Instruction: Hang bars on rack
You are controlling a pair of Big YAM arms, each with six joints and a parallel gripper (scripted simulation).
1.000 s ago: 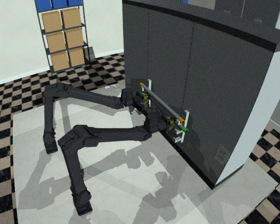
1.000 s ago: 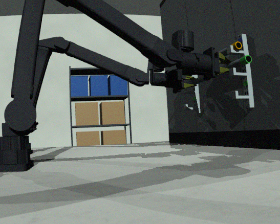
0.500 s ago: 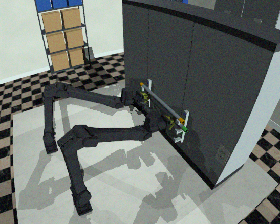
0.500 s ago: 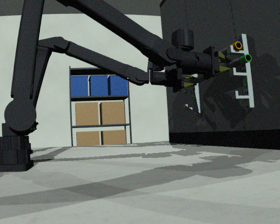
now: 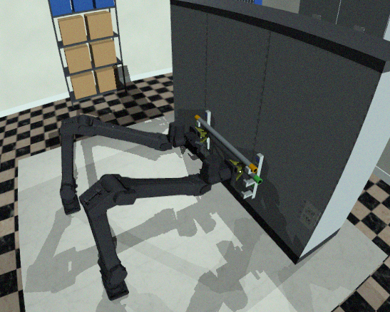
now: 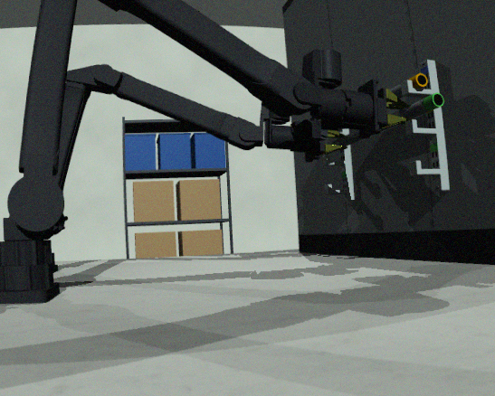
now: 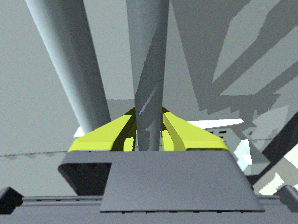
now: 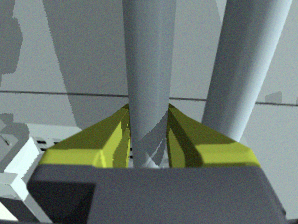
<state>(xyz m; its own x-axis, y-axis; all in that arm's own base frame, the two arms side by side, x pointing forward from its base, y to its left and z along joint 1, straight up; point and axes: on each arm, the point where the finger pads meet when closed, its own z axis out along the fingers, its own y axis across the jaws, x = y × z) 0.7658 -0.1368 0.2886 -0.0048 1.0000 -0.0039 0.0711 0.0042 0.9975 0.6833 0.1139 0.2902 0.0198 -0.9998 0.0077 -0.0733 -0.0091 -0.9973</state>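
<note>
My left hand is 14 cm to the left of the orange-ended bar, 5 cm below it and 3 cm past it. Round my left hand: green-ended bar 15 cm to the right, 2 cm behind; grey cabinet wall 17 cm ahead, 16 cm above, 13 cm to the right; wall outlet 66 cm to the right, 6 cm behind, 1 cm above.
The green-ended bar is 2 cm ahead of my right hand and 15 cm to the left of it. Also, from my right hand: grey cabinet wall: 21 cm ahead, 16 cm to the left, 16 cm above; then orange-ended bar: 1 cm ahead, 16 cm to the left, 5 cm above; then wall outlet: 2 cm behind, 36 cm to the right, 1 cm above.
</note>
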